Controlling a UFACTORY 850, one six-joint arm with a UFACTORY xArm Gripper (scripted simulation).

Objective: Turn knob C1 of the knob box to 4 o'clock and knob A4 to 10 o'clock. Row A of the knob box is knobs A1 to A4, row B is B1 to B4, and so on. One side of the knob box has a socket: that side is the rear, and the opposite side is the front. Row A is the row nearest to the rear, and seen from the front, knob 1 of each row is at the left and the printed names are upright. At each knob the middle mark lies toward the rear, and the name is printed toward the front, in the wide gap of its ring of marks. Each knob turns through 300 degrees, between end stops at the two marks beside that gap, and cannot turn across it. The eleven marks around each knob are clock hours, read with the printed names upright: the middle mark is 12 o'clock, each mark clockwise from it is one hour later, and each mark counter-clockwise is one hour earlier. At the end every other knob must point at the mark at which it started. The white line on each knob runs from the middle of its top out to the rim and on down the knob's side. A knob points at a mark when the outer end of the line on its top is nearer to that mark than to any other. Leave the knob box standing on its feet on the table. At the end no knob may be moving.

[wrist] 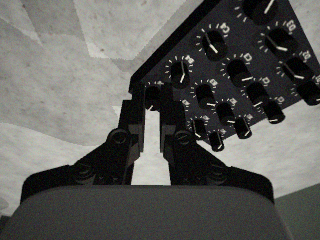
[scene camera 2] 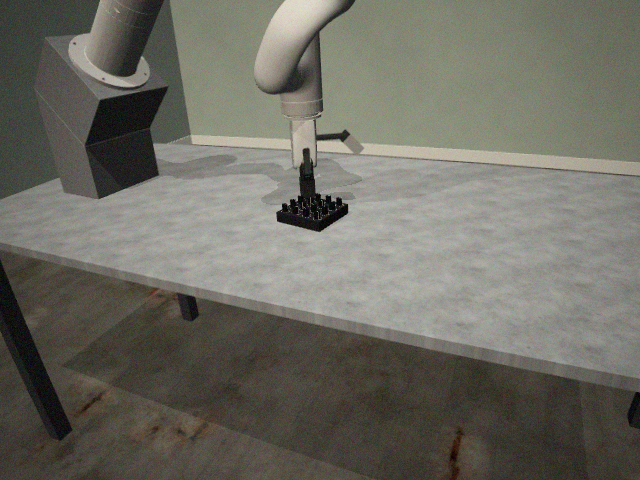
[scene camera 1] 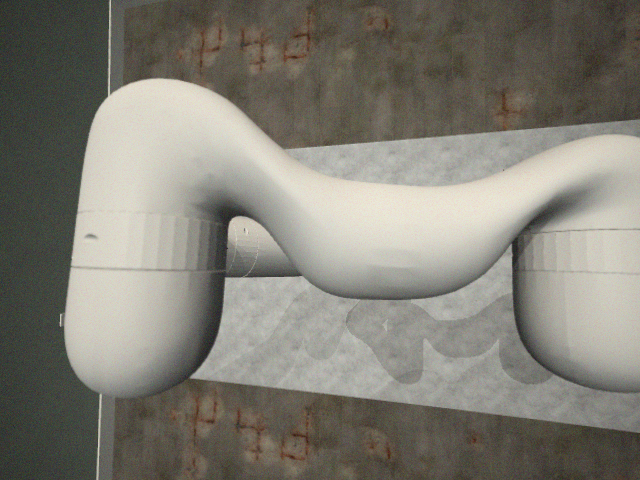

Labels:
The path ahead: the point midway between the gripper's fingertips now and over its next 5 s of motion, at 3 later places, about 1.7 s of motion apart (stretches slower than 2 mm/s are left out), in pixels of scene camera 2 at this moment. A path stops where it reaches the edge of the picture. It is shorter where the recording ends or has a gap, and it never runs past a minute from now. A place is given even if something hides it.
My gripper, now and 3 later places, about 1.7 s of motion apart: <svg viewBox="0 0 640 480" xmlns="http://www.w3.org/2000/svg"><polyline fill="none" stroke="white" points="308,195 307,181 304,185 305,205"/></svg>

